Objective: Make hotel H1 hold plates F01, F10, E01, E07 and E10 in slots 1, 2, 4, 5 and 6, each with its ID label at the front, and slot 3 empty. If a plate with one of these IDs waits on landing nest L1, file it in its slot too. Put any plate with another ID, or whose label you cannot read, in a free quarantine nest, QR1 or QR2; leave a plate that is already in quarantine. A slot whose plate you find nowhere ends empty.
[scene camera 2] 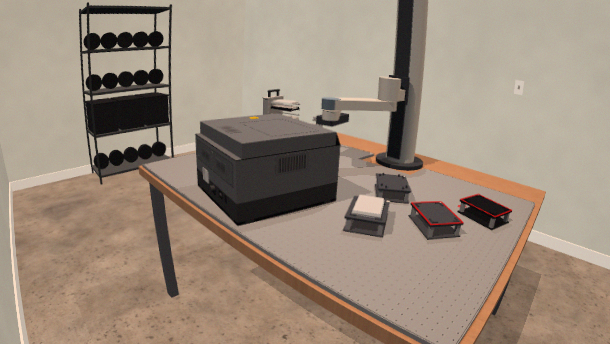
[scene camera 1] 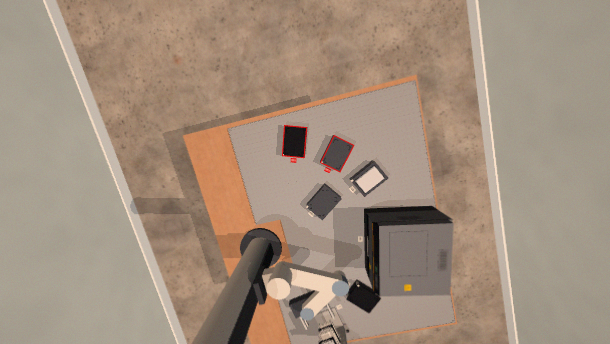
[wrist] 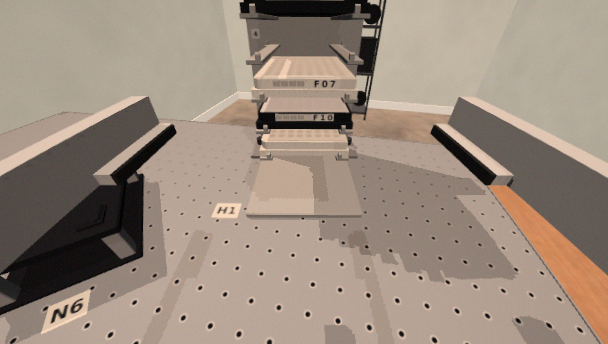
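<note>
Hotel H1 (wrist: 306, 34) (scene camera 2: 267, 106) stands straight ahead in the wrist view. Its lowest slot holds a pale plate (wrist: 305, 144) whose front shows no readable ID. Above it, slot 2 holds black plate F10 (wrist: 300, 118), label to the front. Slot 3 holds pale plate F07 (wrist: 296, 83), label to the front. Slot 4 is empty. A black plate (wrist: 305, 8) is cut off at the top edge, its label out of view. My gripper (wrist: 303, 113) (scene camera 1: 318, 318) (scene camera 2: 316, 120) is open and empty, in front of the hotel, fingers either side of the line to it.
Black nest N6 (wrist: 75, 220) (scene camera 1: 363, 296) is left of the gripper. A large grey device (scene camera 1: 415, 255) (scene camera 2: 270, 170) stands beyond it. Two red-rimmed nests (scene camera 1: 294, 141) (scene camera 1: 337, 153), a dark nest (scene camera 1: 324, 201) and a nest bearing a white plate (scene camera 1: 369, 180) (scene camera 2: 369, 206) stand farther away.
</note>
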